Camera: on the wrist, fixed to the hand. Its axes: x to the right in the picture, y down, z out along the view.
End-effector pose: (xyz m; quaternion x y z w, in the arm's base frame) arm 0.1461 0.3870 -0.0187 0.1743 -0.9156 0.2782 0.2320
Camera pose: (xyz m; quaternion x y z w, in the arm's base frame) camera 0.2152 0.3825 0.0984 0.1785 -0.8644 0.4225 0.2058
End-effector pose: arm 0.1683 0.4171 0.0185 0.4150 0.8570 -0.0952 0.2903
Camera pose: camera 0.0566 0.4091 0.0959 0.4792 0.8240 -0.2112 0.2162
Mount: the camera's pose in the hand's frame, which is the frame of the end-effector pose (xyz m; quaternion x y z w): 0.0045 -0.0847 -0.1064 0.1519 0.0119 0.0280 0.9879
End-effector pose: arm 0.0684 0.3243 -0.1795 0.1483 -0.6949 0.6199 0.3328
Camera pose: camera 0.1472 0.4115 -0.1109 0.1702 -0.5926 0.7291 0.2972
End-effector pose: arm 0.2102 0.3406 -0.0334 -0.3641 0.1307 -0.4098 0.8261
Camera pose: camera 0.1090 0.2507 -0.0476 -0.2257 0.0869 -0.4059 0.8813
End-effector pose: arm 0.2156 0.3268 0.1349 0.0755 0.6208 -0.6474 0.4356
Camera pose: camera 0.1100 0.4045 0.1714 0.1658 0.5180 -0.7208 0.4296
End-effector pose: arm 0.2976 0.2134 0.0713 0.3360 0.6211 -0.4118 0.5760
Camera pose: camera 0.1749 0.2719 0.0771 0.4417 0.5485 -0.4810 0.5221
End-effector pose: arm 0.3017 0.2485 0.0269 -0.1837 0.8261 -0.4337 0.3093
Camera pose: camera 0.2300 0.2630 0.1417 -0.1062 0.7591 -0.5475 0.3358
